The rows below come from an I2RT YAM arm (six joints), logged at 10 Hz.
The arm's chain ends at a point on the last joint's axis. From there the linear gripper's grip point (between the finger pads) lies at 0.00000 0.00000 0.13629 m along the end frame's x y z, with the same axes.
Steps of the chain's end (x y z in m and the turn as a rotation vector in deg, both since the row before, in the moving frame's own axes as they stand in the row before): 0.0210, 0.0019, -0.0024, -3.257, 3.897, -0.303; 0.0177, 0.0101, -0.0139, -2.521, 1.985, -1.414; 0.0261, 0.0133, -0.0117, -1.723, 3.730, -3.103; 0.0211, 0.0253, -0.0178, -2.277, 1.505, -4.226; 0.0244, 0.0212, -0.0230, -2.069, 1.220, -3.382; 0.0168, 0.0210, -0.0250, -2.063, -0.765, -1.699; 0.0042, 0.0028, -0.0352, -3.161, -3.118, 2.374; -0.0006, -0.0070, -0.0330, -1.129, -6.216, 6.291; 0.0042, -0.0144, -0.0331, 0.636, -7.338, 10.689; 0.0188, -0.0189, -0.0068, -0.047, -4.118, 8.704
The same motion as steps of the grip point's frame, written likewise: 0.0303, 0.0096, -0.0029, -3.257, 3.897, -0.303; 0.0225, 0.0160, -0.0141, -2.521, 1.985, -1.414; 0.0351, 0.0172, -0.0121, -1.723, 3.730, -3.103; 0.0249, 0.0306, -0.0180, -2.277, 1.505, -4.226; 0.0274, 0.0260, -0.0231, -2.069, 1.220, -3.382; 0.0151, 0.0259, -0.0251, -2.063, -0.765, -1.699; -0.0034, 0.0102, -0.0356, -3.161, -3.118, 2.374; -0.0155, -0.0051, -0.0338, -1.129, -6.216, 6.291; -0.0130, -0.0175, -0.0342, 0.636, -7.338, 10.689; 0.0090, -0.0195, -0.0072, -0.047, -4.118, 8.704
